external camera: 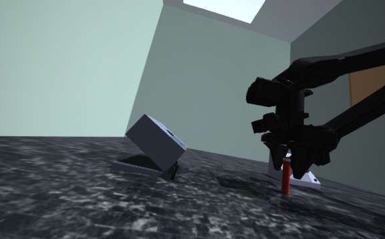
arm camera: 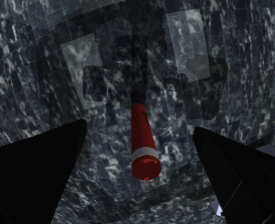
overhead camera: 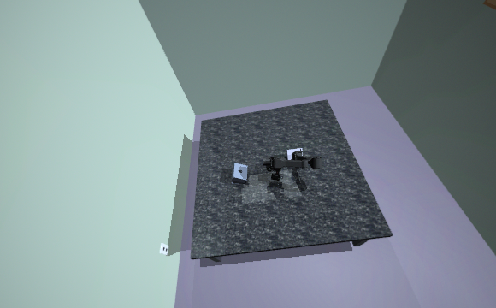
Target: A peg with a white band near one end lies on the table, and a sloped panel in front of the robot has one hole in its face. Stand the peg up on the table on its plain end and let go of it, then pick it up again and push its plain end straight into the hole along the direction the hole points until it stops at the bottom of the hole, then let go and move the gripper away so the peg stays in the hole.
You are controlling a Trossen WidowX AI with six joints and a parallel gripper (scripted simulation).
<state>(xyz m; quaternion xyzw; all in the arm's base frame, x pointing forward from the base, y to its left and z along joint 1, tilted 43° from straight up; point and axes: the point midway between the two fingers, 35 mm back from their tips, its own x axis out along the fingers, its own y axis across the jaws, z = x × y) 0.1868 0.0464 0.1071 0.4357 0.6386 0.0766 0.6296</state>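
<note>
My gripper tip is now 290 mm short of the sloped grey panel, 90 mm to the left of it and 20 mm below it. Also, from my gripper tip: red peg: 20 mm above; then flat base plate: 300 mm ahead, 90 mm to the right, 40 mm below.
</note>
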